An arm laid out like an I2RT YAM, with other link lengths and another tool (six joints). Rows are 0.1 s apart.
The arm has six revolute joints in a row. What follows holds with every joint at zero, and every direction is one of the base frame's. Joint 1 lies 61.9 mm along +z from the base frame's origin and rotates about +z. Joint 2 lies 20.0 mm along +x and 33.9 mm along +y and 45.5 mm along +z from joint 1 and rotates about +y. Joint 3 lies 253.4 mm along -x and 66.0 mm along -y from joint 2 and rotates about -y. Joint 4 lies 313.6 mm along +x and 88.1 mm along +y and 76.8 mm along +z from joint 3 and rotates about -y. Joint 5 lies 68.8 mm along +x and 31.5 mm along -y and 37.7 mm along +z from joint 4 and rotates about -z. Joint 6 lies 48.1 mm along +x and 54.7 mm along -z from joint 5 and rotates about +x. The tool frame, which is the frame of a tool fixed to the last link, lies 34.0 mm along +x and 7.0 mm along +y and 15.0 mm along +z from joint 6; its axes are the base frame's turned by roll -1.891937, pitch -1.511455 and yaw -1.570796 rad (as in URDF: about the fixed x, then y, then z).
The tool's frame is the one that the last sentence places.
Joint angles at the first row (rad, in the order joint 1, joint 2, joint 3, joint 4, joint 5, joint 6):
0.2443 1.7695 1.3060 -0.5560 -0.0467 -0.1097
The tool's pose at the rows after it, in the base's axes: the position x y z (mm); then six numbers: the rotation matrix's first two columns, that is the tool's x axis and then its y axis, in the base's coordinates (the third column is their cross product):
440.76 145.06 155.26 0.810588 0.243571 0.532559 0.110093 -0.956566 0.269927
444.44 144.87 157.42 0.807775 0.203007 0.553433 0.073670 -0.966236 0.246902
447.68 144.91 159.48 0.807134 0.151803 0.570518 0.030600 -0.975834 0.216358
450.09 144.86 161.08 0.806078 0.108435 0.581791 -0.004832 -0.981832 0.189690
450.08 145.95 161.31 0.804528 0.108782 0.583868 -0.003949 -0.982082 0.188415
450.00 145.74 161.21 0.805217 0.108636 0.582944 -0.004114 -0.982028 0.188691
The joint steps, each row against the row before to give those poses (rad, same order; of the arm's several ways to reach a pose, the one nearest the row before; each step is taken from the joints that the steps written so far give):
-0.0015 0.0000 0.0000 0.0099 0.0240 0.0088
-0.0011 0.0000 0.0000 0.0252 0.0000 0.0378
0.0000 0.0000 0.0000 0.0225 0.0000 0.0496
0.0000 0.0000 0.0000 0.0168 0.0000 0.0419
0.0023 0.0000 0.0000 0.0027 0.0000 0.0012
-0.0004 0.0000 0.0000 -0.0012 0.0000 0.0000

